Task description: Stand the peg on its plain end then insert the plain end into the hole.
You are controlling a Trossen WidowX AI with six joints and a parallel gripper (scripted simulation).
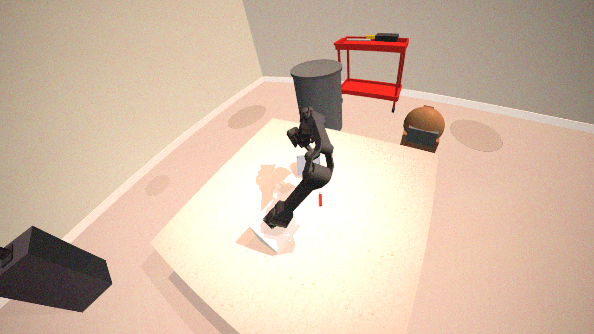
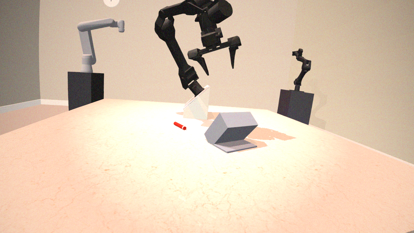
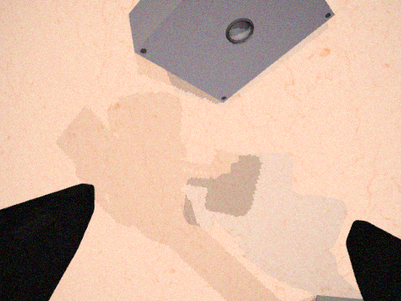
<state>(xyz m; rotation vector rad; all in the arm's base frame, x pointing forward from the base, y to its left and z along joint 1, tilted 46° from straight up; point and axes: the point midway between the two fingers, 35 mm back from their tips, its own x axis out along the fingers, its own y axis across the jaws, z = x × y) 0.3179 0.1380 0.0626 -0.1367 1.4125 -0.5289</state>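
Right now the red peg is 40 mm behind my gripper tip, 120 mm to the right of it and 220 mm below it. Also, from my gripper tip: grey sloped panel 90 mm ahead, 40 mm to the left, 180 mm below.
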